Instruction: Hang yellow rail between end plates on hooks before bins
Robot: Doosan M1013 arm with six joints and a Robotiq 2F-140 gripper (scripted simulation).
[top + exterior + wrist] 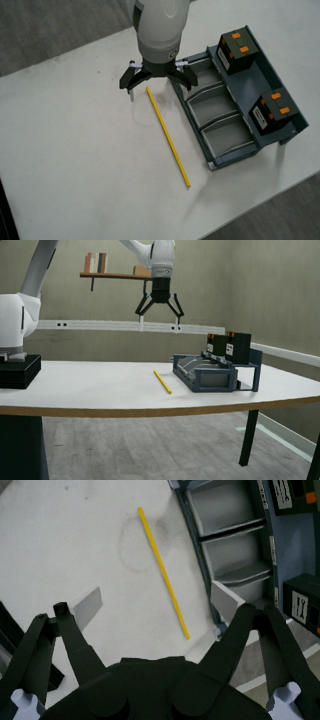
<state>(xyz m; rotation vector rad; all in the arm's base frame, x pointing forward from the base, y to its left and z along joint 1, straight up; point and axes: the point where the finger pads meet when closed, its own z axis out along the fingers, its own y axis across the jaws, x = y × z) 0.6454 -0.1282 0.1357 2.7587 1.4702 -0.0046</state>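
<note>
My hand is 20 cm above the yellow rail and 5 cm to the left of it.
</note>
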